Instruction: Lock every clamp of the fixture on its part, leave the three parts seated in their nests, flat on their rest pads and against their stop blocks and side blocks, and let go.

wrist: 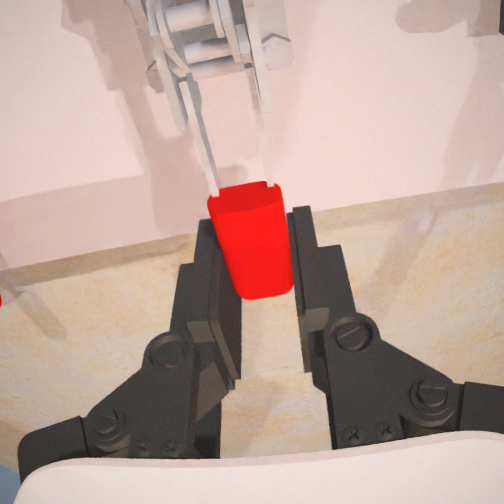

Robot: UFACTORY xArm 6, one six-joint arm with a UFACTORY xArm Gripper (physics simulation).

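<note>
My gripper (256, 235) has two dark fingers closed on the red handle grip (252, 240) of a toggle clamp. Both fingers touch the grip's sides. The grip points toward the camera. Behind it, two thin metal lever bars (235, 145) run up to the clamp's grey linkage and base (215, 40) at the top of the view. The clamp stands on a pale pink fixture plate (375, 115). No part, nest, rest pad or stop block shows in this view.
The plate's front edge (100, 250) runs across the middle of the view, with a beige tabletop (425, 300) below it. A sliver of another red thing (1, 300) shows at the left edge. A shadowed shape sits at the top right corner.
</note>
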